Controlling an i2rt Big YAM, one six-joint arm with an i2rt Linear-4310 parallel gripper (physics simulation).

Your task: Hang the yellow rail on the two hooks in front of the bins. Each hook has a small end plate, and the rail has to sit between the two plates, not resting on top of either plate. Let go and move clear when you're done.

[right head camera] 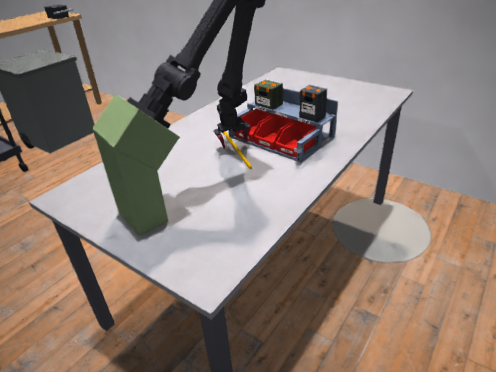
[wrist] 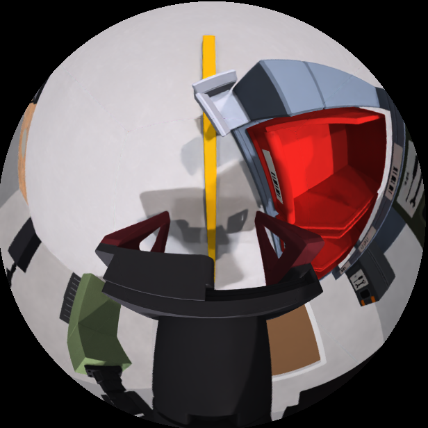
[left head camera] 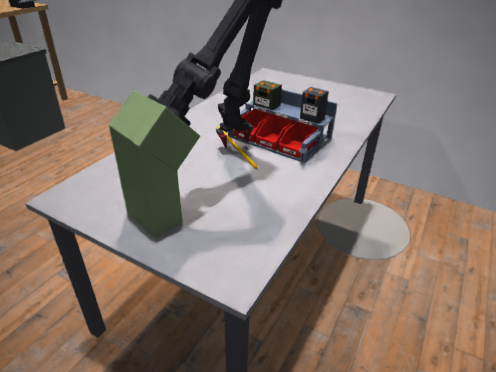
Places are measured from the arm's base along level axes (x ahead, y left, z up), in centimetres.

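Pixels of known places: gripper, between the fingertips: [right head camera: 235,144] [left head camera: 236,144]; arm's base, origin of its link: [right head camera: 147,115] [left head camera: 167,113].
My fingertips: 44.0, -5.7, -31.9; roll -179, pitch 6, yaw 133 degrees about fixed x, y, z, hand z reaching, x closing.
Note:
Ahead of a thing's pixels: the offset from my fingertips to its top centre, as dx, dy, dz. "pt": to the spot under its first point.
The yellow rail {+0.3, +0.4, -0.3} [left head camera: 245,155] [right head camera: 241,154] [wrist: 210,170] lies slantwise on the table in front of the bins. My gripper [left head camera: 236,140] [right head camera: 234,140] [wrist: 212,215] is open and empty, pointing down low over the rail. In the wrist view the rail runs lengthwise between the two dark red fingers, apart from both. One pale grey hook [wrist: 230,111] with its small end plate shows at the rack's corner and covers a short piece of the rail from above. In the head views the arm hides that corner. The other hook is too small to make out clearly at the rack's right front corner.
The blue-grey rack {pt +7.6, -30.0, +1.1} [left head camera: 310,145] [right head camera: 308,145] [wrist: 302,89] holds red bins {+11.6, -14.2, +6.8} [left head camera: 270,132] [right head camera: 266,135] [wrist: 320,170], close beside my right finger in the wrist view. A green case {+24.3, -6.3, +18.6} [left head camera: 267,95] [right head camera: 268,95] and a dark case {+17.1, -28.3, +21.1} [left head camera: 314,105] [right head camera: 313,104] stand on its shelf. A green block [left head camera: 150,180] [right head camera: 135,180] stands nearer the cameras.

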